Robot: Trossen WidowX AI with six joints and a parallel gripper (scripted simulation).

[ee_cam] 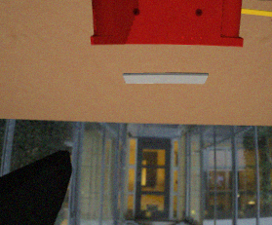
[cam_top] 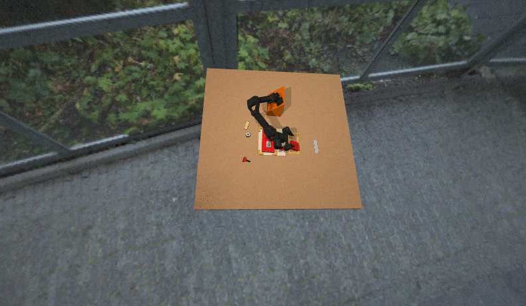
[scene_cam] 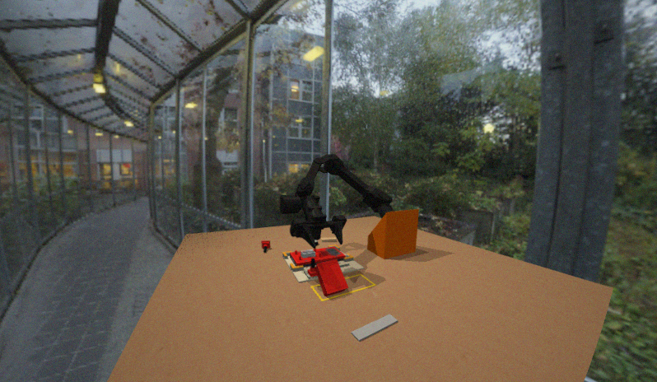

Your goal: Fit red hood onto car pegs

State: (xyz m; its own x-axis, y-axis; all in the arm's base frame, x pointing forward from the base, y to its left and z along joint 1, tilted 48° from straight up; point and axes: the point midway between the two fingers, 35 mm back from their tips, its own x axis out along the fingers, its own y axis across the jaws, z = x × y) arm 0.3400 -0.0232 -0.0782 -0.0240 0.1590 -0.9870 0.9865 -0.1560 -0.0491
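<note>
The red hood is 10 mm ahead of my gripper tip, 30 mm to the left of it and 90 mm below it. From my gripper tip the other things lie so: grey engine block: 30 mm behind, 190 mm to the right, 110 mm below; then jig: 60 mm behind, 170 mm to the right, 120 mm below; then grey bar: 10 mm ahead, 220 mm to the left, 130 mm below.
</note>
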